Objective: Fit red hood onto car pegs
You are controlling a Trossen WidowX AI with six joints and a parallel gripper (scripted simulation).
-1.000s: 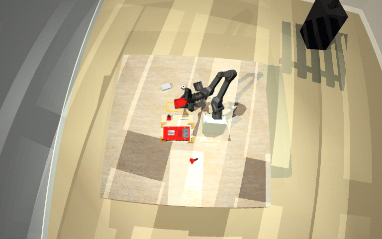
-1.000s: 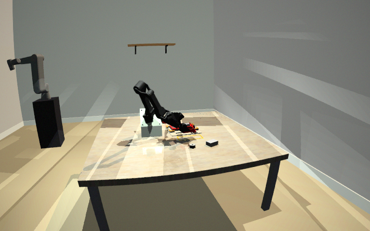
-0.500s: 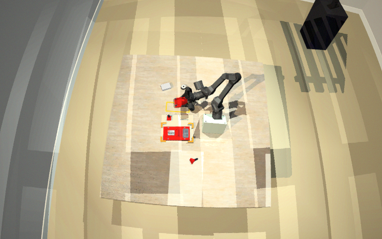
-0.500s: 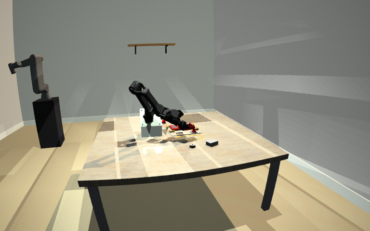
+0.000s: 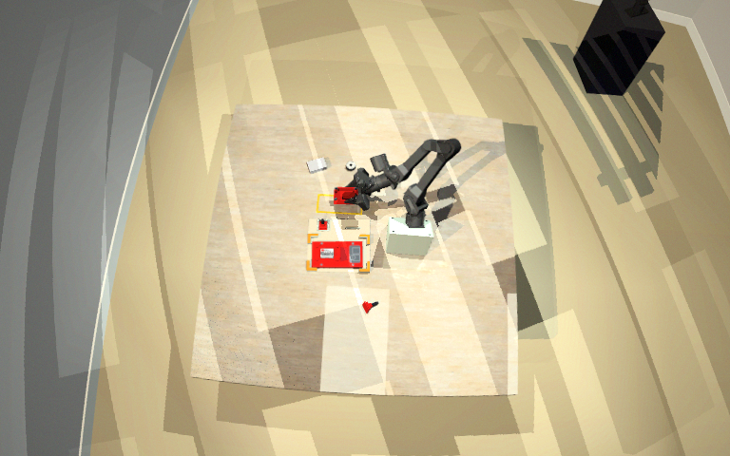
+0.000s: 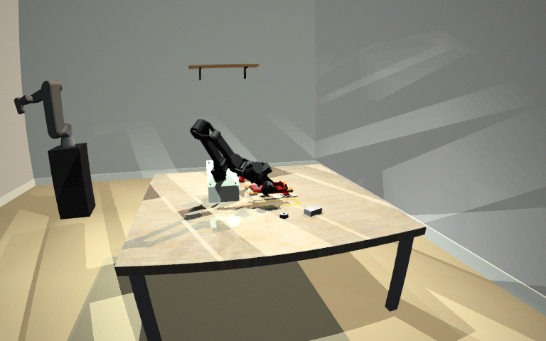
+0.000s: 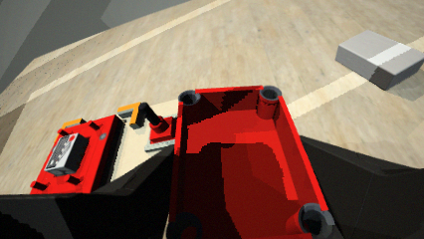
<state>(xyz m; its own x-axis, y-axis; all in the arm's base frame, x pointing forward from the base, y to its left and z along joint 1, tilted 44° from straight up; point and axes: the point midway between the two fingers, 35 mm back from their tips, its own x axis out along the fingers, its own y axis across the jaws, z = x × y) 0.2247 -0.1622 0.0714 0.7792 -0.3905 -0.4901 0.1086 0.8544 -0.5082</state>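
Right now the red hood is 1 cm below my gripper tip. From my gripper tip the other things lie so: small wheel: 4 cm behind, 18 cm to the right, 8 cm below; engine block: 8 cm ahead, 23 cm to the left, 6 cm below.
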